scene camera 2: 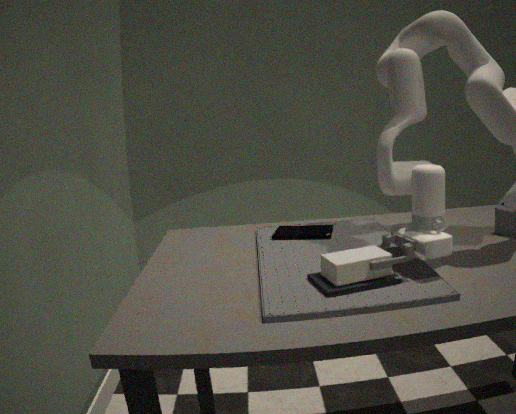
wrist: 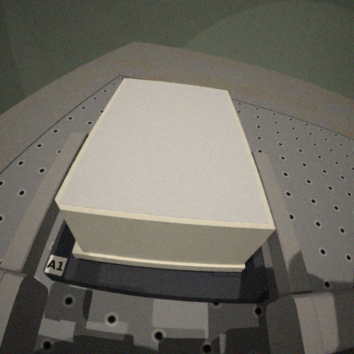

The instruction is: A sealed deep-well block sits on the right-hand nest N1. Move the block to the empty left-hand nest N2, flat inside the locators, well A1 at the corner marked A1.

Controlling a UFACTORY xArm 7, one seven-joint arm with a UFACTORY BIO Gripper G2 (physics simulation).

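Places are measured from the arm's base along level axes (x back, y right, z up), in metres.
Where they show: hand, tool point: (scene camera 2: 369, 259).
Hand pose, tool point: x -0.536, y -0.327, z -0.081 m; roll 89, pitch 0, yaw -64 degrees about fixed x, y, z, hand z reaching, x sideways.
Things, the pixels of their top centre, and the offset from my tool point. "*": a spot on its surface instead. Level surfaces: height alone.
- sealed block, top centre: (scene camera 2: 356, 254) dx -0.026, dy -0.013, dz +0.015 m
- dark left-hand nest N2, surface spot: (scene camera 2: 319, 284) * dx -0.100, dy -0.055, dz -0.032 m
- perforated baseplate, surface spot: (scene camera 2: 277, 300) * dx -0.175, dy -0.110, dz -0.044 m
- table, surface height: dz -0.057 m
The sealed block (scene camera 2: 356, 265) (wrist: 162, 155), a pale box with a slightly wider flange at its base, is held level over the dark left-hand nest N2 (scene camera 2: 319, 284) (wrist: 150, 287). Its underside is very near the nest; whether it rests on the floor inside the locators cannot be told. My gripper (scene camera 2: 366, 258) (wrist: 168, 145) is shut on the block, one finger along each long side; the far finger is hidden in the scene view. The A1 label (wrist: 55, 265) is at the nest's near-left corner in the wrist view. No well marking shows on the block.
The other dark nest, N1 (scene camera 2: 302, 232), lies near the back edge of the perforated baseplate (scene camera 2: 277, 300) (wrist: 330, 210) in the scene view. The baseplate lies on the table (scene camera 2: 200, 300). The arm reaches in from the right.
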